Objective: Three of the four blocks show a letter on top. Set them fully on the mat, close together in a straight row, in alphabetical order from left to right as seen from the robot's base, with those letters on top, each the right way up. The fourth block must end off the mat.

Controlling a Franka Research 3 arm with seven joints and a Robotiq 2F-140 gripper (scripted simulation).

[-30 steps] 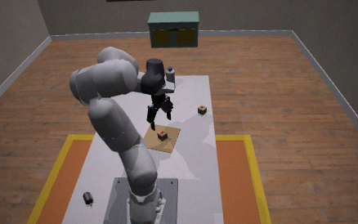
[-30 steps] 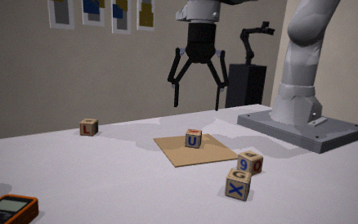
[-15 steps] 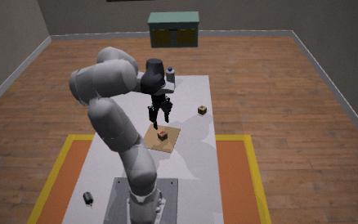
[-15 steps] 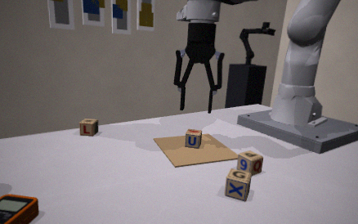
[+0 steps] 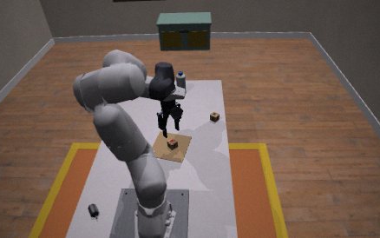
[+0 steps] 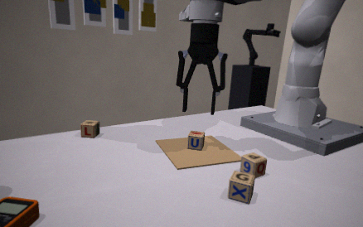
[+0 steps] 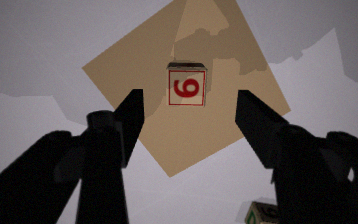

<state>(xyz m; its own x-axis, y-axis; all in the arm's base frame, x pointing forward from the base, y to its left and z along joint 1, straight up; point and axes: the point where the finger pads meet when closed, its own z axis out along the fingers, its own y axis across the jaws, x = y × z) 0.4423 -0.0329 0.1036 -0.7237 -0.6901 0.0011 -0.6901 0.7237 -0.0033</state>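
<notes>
My gripper is now 11 cm above the block. Round my hand: tan mat: 1 cm ahead, 1 cm to the left, 14 cm below; then small dark object: 43 cm behind, 33 cm to the left, 12 cm below; then grey can: 54 cm ahead, 1 cm to the right, 6 cm below.
</notes>
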